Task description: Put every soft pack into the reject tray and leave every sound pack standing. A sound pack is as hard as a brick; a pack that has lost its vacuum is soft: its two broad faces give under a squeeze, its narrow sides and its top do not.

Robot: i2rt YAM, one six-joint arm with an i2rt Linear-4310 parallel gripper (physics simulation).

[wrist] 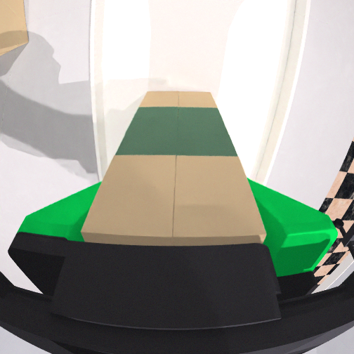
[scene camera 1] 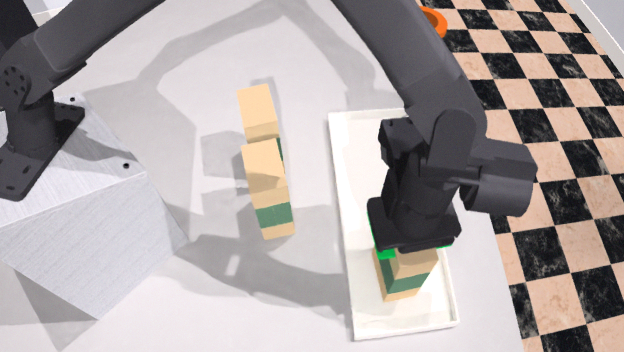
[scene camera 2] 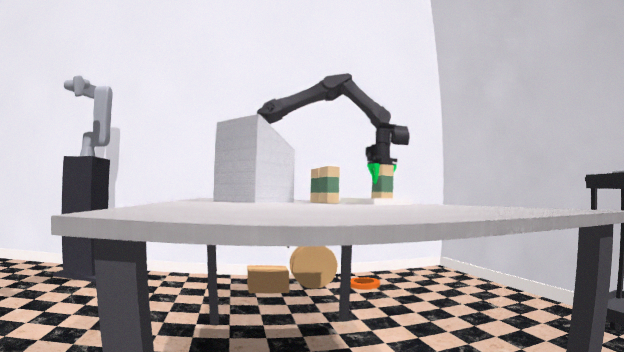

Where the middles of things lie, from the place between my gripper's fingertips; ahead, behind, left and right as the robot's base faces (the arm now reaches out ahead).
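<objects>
White reject tray [scene camera 1: 360,173]: 100 mm to the left of my hand, 60 mm below, 10 mm behind.
</objects>
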